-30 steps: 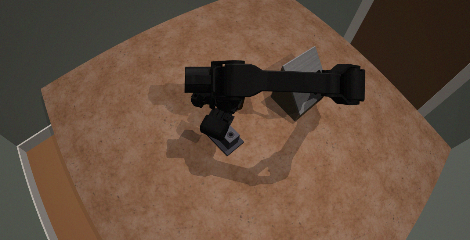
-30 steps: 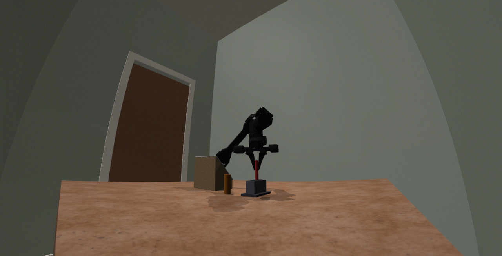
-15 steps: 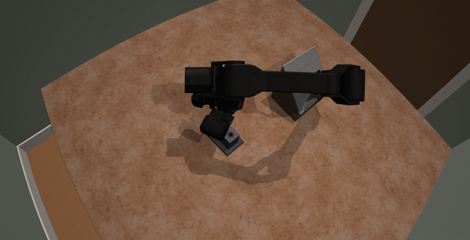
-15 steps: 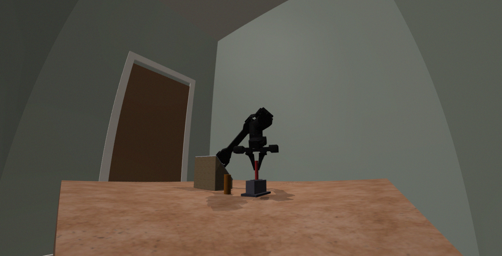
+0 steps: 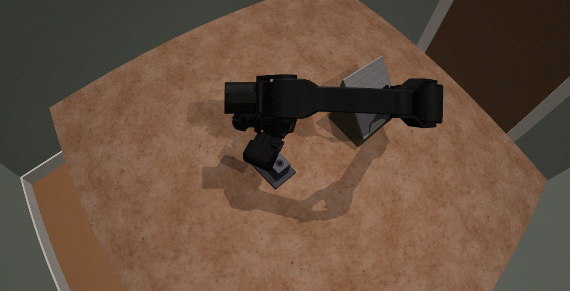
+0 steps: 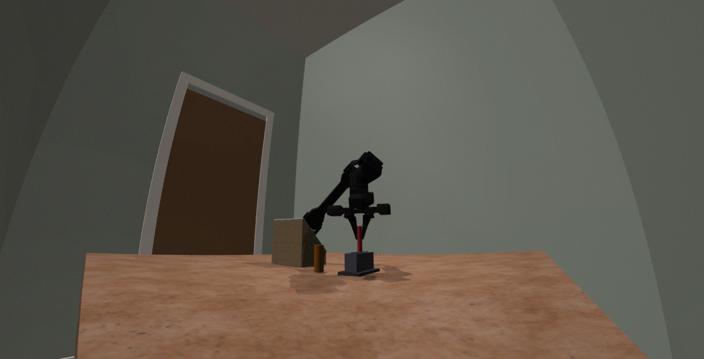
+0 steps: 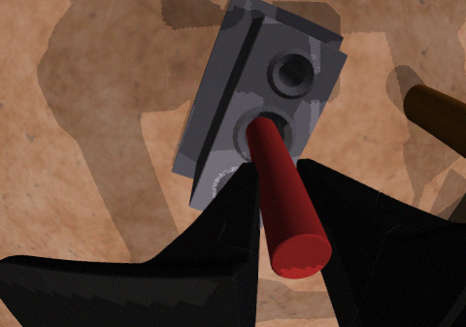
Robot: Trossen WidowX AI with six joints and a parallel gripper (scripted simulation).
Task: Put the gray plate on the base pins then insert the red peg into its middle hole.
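The red peg lies right at my gripper tip. The rest, counted from my gripper tip: dark base (9 cm below); orange cylinder (11 cm behind, 6 cm below, 5 cm to the right); gray plate (5 cm below).
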